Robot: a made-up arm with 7 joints.
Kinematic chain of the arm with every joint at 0, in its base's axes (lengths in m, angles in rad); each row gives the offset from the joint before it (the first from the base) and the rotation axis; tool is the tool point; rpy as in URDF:
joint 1: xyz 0 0 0.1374 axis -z
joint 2: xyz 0 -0.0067 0.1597 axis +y
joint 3: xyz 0 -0.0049 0.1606 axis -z
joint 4: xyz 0 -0.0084 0.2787 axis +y
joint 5: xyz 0 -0.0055 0.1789 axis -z
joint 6: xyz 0 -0.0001 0.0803 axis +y
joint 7: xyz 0 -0.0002 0.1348 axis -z
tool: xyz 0 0 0 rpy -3.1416 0 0
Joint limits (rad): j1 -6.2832..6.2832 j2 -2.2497..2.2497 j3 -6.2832..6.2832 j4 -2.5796..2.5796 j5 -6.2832..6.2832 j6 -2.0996..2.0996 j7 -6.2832..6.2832
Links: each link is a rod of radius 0.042 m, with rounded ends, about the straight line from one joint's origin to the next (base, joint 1, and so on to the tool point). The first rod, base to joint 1, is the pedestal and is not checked.
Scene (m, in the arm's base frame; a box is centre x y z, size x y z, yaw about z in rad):
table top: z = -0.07
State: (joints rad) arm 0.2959 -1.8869 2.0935 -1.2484 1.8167 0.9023 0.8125
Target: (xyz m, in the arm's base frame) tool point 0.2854 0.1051 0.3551
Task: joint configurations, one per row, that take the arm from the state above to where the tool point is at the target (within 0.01 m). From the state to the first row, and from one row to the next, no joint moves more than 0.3 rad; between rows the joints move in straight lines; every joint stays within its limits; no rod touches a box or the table.
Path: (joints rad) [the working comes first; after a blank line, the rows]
Joints at the target: 1.8267 -1.5443 2.1221 -2.2678 2.0609 0.7104 0.8125
Straight joint move there: clear.

1: 0.5510 -1.8298 2.0983 -1.4183 1.8574 0.8703 0.8125
2: 0.8062 -1.7727 2.1030 -1.5882 1.8981 0.8383 0.8125
3: 1.0613 -1.7156 2.1078 -1.7581 1.9388 0.8063 0.8125
4: 1.3164 -1.6585 2.1126 -1.9280 1.9795 0.7744 0.8125
5: 1.5715 -1.6014 2.1174 -2.0979 2.0202 0.7424 0.8125
6: 1.8267 -1.5443 2.1221 -2.2678 2.0609 0.7104 0.8125

